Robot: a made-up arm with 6 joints.
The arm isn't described. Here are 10 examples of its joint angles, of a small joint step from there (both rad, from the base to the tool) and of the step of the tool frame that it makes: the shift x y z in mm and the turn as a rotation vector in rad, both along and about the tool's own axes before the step.
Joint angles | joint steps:
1: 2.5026 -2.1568 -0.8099 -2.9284 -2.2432 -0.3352 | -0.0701 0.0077 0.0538 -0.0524 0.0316 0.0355
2: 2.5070 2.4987 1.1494 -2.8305 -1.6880 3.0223 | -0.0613 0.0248 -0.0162 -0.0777 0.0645 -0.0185
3: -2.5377 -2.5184 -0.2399 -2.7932 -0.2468 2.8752 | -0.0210 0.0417 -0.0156 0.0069 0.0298 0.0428
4: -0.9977 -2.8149 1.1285 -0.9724 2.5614 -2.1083 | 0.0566 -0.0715 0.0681 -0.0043 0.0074 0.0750
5: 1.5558 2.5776 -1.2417 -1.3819 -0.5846 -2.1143 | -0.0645 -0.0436 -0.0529 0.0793 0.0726 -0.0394
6: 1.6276 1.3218 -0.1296 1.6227 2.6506 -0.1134 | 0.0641 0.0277 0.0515 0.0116 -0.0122 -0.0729
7: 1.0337 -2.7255 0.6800 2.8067 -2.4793 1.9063 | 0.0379 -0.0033 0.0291 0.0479 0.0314 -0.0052
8: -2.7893 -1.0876 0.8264 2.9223 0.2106 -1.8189 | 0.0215 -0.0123 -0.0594 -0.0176 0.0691 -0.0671
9: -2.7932 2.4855 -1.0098 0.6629 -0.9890 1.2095 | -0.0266 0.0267 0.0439 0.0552 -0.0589 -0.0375
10: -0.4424 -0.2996 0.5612 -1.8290 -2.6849 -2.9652 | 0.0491 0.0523 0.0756 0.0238 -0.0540 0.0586
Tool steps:
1: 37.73 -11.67 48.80 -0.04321 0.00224 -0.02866
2: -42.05 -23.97 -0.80 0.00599 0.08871 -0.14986
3: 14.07 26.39 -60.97 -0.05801 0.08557 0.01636
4: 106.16 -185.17 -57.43 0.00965 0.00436 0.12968
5: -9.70 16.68 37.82 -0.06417 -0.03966 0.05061
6: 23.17 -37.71 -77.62 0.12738 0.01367 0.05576
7: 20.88 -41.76 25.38 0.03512 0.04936 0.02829
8: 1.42 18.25 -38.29 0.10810 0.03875 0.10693
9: -37.11 -43.63 2.60 -0.00330 0.05769 0.00891
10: -26.56 13.38 -39.12 -0.07732 -0.09000 -0.01082
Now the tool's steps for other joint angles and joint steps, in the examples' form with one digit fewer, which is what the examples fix.
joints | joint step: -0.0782 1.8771 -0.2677 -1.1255 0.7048 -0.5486 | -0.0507 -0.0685 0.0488 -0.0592 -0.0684 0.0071
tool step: -2.4 104.3 -1.8 0.1468 0.0518 0.0011
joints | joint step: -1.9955 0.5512 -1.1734 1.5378 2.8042 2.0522 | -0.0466 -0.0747 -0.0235 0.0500 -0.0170 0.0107
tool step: 31.0 -26.0 -4.4 -0.0245 -0.0486 -0.0137
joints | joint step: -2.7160 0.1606 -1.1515 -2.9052 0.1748 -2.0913 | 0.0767 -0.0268 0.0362 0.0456 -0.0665 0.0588
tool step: -15.7 -5.3 28.4 -0.1774 -0.0523 -0.1229
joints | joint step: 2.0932 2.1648 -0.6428 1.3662 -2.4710 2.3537 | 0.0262 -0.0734 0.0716 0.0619 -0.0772 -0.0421
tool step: 54.6 139.6 -13.2 0.1872 -0.1073 0.0023
